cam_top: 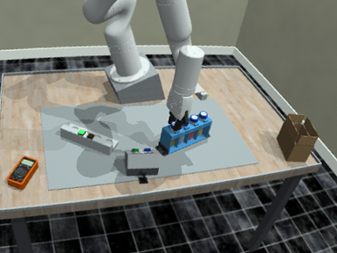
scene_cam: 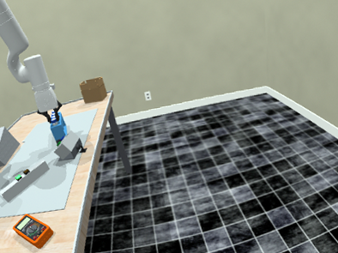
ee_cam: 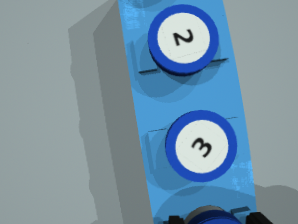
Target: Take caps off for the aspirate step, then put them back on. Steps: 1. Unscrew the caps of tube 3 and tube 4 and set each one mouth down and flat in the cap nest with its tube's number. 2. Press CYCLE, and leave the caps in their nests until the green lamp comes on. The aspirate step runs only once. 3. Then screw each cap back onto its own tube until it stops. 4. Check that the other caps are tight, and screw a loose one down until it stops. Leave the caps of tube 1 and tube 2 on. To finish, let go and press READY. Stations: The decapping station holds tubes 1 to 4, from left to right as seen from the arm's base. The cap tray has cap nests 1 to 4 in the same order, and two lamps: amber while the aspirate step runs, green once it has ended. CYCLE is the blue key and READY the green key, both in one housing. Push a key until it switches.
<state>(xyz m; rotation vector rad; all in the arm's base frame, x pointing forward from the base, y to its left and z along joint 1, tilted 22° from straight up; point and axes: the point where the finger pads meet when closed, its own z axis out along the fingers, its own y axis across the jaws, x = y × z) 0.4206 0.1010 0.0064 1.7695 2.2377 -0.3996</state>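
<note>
Now: hand 1 cm above the blue-and-white cap. Round my hand: green key (7 cm ahead, 16 cm to the right, 6 cm below); blue key (7 cm ahead, 12 cm to the right, 6 cm below); key housing (9 cm ahead, 14 cm to the right, 8 cm below).
</note>
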